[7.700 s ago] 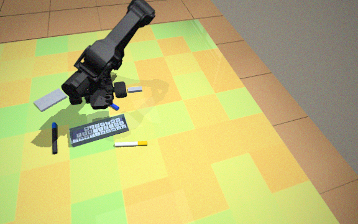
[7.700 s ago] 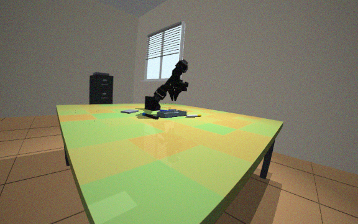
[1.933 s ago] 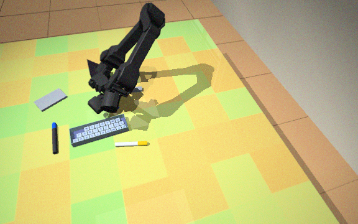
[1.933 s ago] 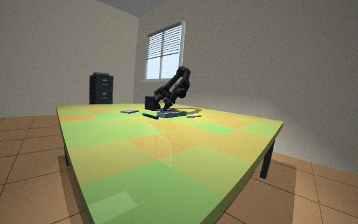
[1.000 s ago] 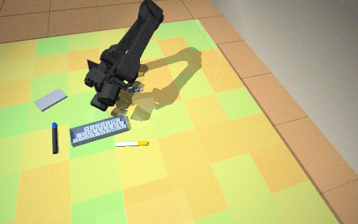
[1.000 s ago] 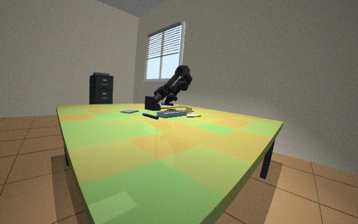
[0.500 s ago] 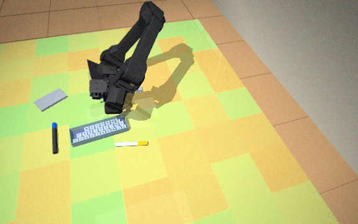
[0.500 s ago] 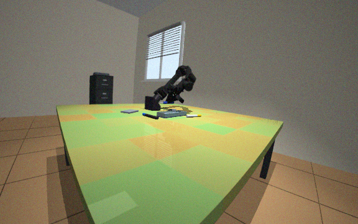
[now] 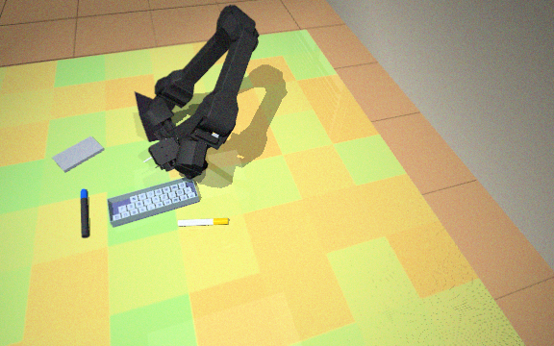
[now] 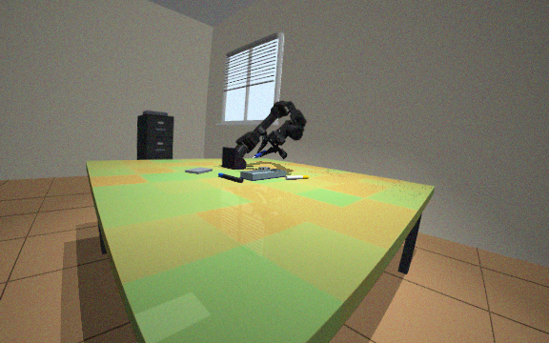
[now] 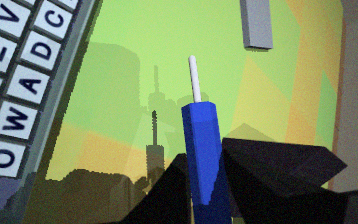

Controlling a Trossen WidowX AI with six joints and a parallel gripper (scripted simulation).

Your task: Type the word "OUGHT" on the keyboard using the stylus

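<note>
The stylus is 1 cm to the right of my gripper tip. From my gripper tip the other things lie so: small grey block 8 cm behind, 14 cm to the left, 8 cm below; yellow-capped marker 20 cm ahead, 6 cm to the left, 8 cm below; grey stylus tip 1 cm ahead, 4 cm to the right, 1 cm below.
</note>
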